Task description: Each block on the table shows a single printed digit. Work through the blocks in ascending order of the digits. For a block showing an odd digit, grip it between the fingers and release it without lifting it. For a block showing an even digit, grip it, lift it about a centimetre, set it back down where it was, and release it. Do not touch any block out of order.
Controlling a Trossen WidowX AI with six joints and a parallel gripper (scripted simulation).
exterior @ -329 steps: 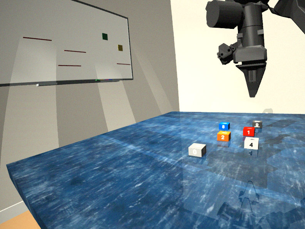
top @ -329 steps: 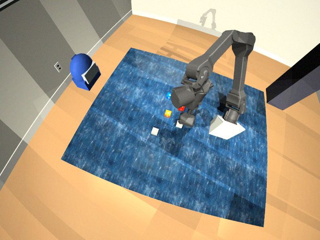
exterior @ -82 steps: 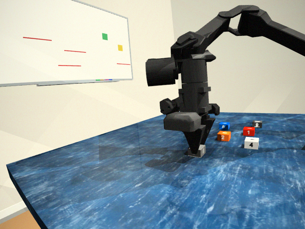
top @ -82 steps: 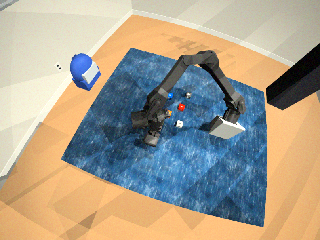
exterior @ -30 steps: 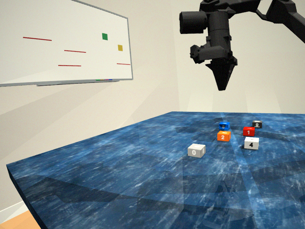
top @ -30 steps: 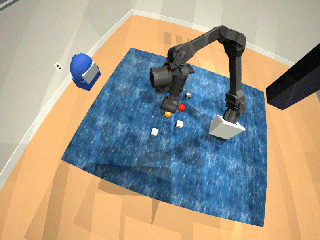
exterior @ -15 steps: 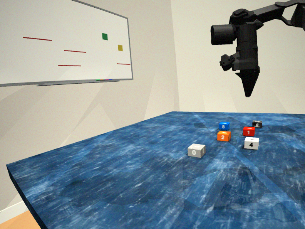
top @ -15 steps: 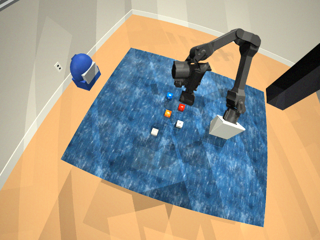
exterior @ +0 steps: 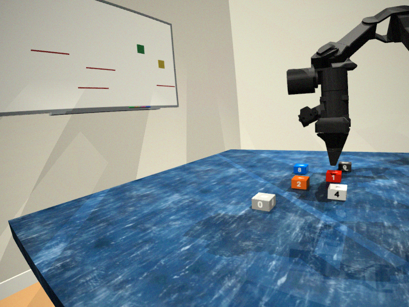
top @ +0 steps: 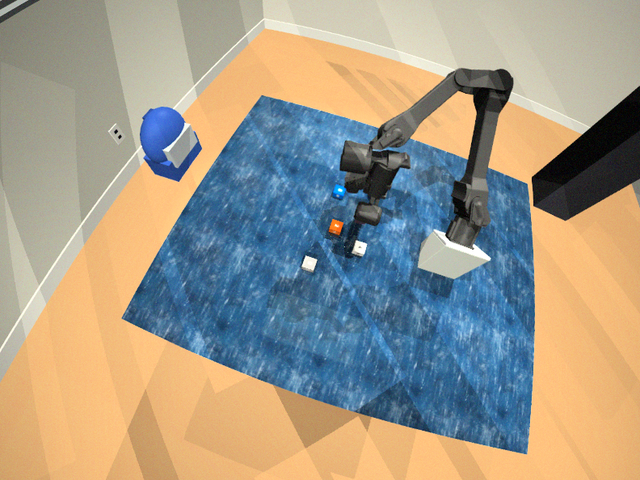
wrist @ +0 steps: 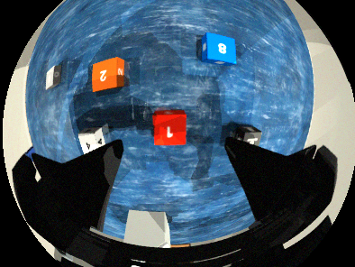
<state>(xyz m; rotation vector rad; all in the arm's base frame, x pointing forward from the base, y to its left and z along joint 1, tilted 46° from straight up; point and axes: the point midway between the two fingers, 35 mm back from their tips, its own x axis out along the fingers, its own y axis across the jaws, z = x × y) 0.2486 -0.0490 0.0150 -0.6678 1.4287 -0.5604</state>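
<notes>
My gripper tip is now 30 mm above the red block. Round my gripper tip: dark grey block (100 mm to the right, 30 mm below, 10 mm behind); then orange block (70 mm to the left, 60 mm ahead, 30 mm below); then blue block (90 mm ahead, 40 mm to the right, 30 mm below).
</notes>
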